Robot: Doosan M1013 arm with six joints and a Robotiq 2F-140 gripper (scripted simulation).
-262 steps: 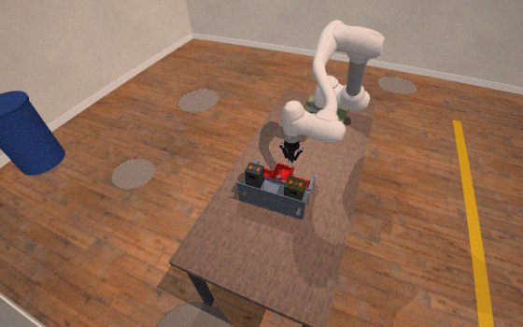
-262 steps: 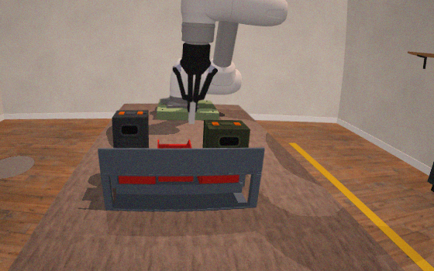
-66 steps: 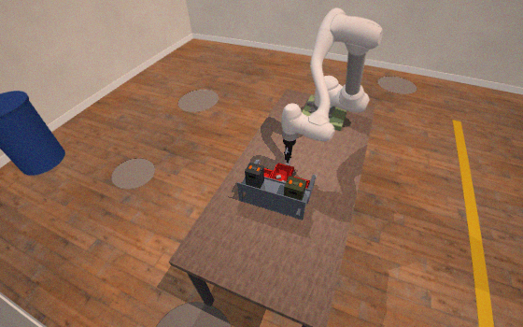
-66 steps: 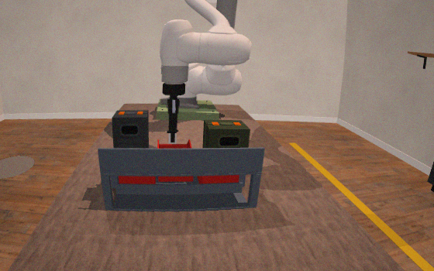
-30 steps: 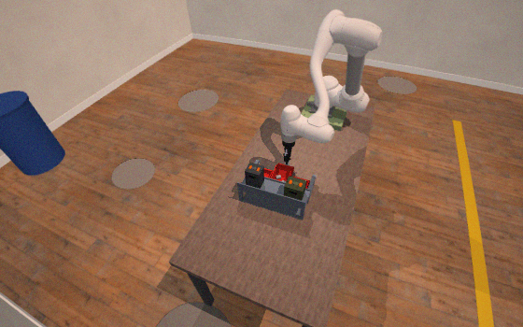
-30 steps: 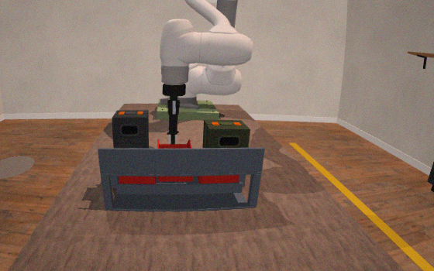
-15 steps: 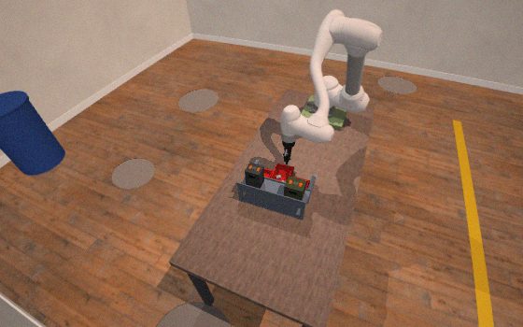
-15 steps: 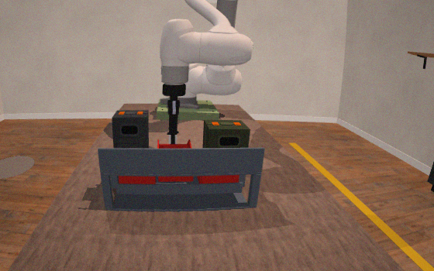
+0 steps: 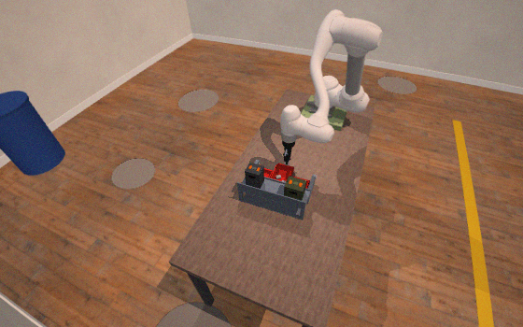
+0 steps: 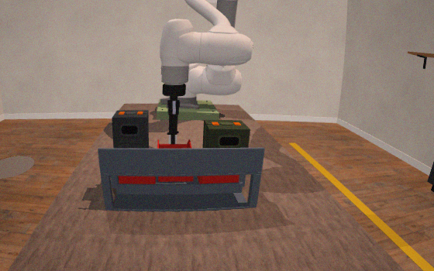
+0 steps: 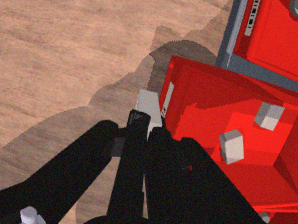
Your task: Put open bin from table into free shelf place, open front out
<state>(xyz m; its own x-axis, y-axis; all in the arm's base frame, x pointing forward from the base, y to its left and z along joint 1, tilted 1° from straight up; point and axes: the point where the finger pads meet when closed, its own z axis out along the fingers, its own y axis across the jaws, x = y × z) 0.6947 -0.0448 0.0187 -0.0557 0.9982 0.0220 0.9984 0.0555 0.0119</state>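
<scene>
My gripper is now 20 cm short of the shelf floor, 2 cm to the right of it and 6 cm above it. Round my hand: shelf back board: 33 cm ahead, 2 cm to the left, 7 cm above; dark green box: 25 cm ahead, 13 cm to the left, 9 cm above; black box: 26 cm ahead, 10 cm to the right, 10 cm above.
</scene>
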